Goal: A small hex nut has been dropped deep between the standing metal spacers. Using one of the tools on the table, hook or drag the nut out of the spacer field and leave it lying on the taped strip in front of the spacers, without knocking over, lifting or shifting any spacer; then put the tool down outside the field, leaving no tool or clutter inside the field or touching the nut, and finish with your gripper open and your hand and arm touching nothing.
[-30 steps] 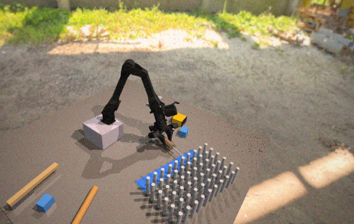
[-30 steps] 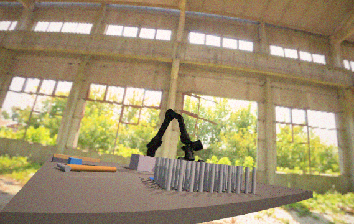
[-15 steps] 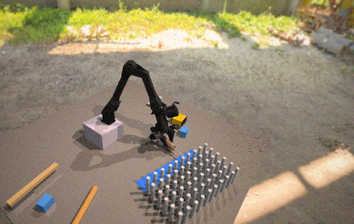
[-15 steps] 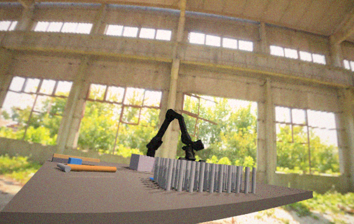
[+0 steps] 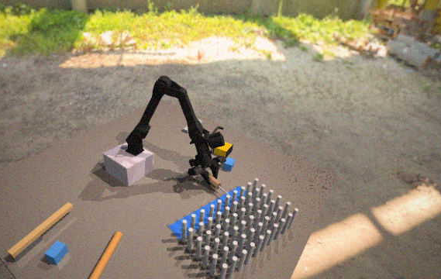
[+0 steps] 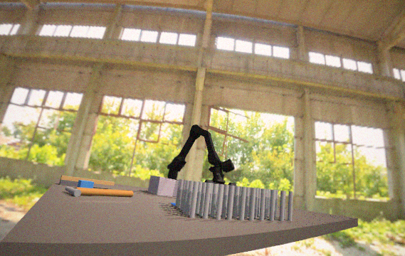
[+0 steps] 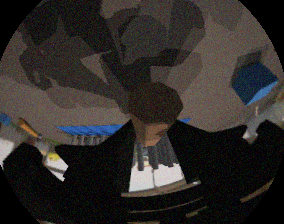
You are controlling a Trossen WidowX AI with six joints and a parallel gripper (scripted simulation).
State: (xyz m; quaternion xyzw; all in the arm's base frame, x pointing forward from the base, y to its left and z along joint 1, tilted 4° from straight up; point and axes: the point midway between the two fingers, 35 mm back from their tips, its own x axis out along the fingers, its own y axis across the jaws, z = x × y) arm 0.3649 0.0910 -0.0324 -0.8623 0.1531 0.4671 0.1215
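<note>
My gripper tip is now 12 cm to the left of the blue taped strip, 7 cm short of it and 3 cm above it. Also, from my gripper tip: yellow block (29 cm to the left, 8 cm behind, 1 cm below).
</note>
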